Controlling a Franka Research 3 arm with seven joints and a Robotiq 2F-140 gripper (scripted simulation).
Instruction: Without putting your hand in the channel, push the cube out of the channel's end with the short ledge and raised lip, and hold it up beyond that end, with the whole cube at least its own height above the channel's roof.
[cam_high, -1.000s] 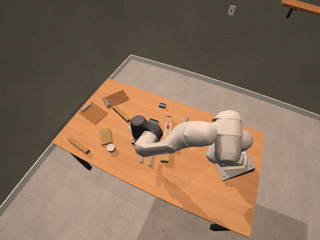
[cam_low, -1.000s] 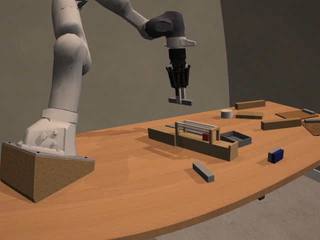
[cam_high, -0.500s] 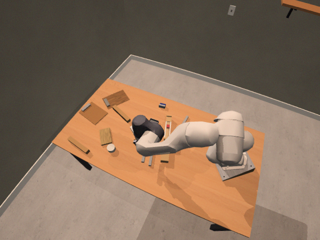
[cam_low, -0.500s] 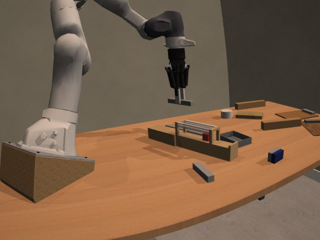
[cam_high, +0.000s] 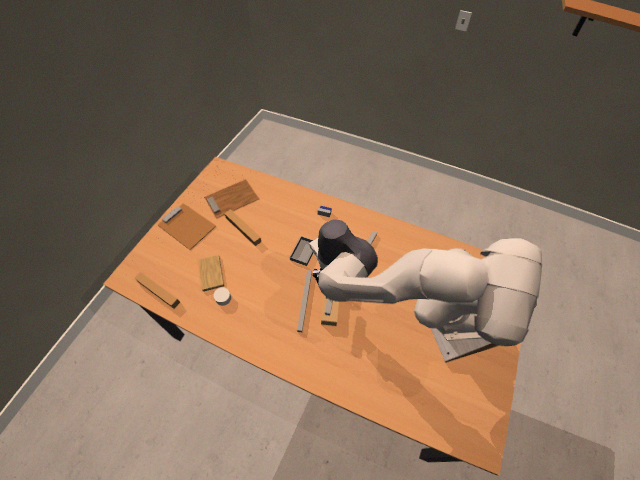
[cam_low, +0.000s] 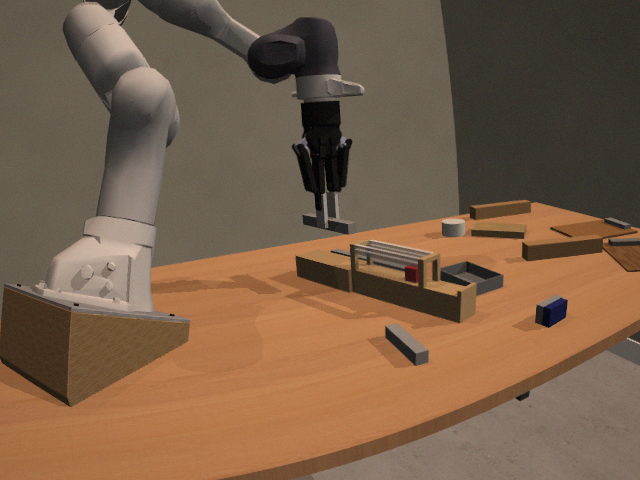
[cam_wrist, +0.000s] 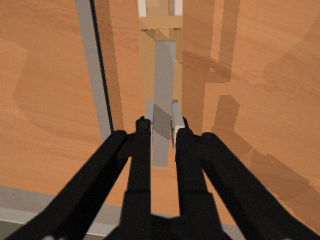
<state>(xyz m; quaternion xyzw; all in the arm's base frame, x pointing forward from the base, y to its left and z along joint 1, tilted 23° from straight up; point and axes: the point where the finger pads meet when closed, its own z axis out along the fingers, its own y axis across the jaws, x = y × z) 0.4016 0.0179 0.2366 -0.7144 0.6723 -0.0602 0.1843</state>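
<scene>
The short grey bar is 35 cm to the right of my hand, 13 cm below it and 9 cm behind it. Also, from my hand: red cube: 22 cm to the right, 9 cm below, 4 cm ahead; channel: 17 cm to the right, 9 cm below, 3 cm ahead; long grey bar: 13 cm below, 10 cm ahead.
</scene>
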